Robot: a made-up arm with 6 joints.
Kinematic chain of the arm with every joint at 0, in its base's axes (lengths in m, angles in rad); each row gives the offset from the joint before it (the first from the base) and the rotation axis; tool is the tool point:
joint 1: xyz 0 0 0.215 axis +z
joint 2: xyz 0 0.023 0 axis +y
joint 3: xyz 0 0 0.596 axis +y
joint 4: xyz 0 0 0.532 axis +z
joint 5: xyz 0 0 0 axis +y
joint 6: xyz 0 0 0.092 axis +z
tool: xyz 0 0 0
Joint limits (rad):
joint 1: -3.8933..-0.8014
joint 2: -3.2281..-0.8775
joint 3: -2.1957..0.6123
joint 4: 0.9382..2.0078
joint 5: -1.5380..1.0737
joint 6: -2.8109..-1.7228
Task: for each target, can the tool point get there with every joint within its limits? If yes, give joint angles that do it. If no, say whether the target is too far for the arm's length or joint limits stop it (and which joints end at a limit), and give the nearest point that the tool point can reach.
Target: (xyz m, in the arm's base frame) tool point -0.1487 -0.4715 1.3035
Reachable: no: joint limits stop it (at a limit: joint 1, joint 2, joint 3, joint 4, joint 5) | nearest point 0.3512 -0.4491 1.1642 | short by 0.519 m
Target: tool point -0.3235 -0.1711 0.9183
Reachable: no: joint limits stop it (at a limit: joint 1, joint 2, joint 3, joint 4, joint 5) | nearest point -0.4337 0.3611 1.1224 | short by 0.581 m
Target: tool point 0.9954 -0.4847 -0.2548
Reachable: yes | joints -3.6039 -2.1028 0.2820 1.1347 -0.4082 -2.4949
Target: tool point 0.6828 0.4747 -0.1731
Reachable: yes | joints -2.4748 -1.2735 -1.4242 1.8147 0.2990 -2.5369
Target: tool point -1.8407 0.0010 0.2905
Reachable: no: too far | nearest point -0.8399 0.7689 0.2820 | short by 1.262 m
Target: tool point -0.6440 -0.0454 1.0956
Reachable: no: joint limits stop it (at a limit: joint 1, joint 2, joint 3, joint 5) | nearest point -0.4431 0.3652 1.1198 | short by 0.458 m
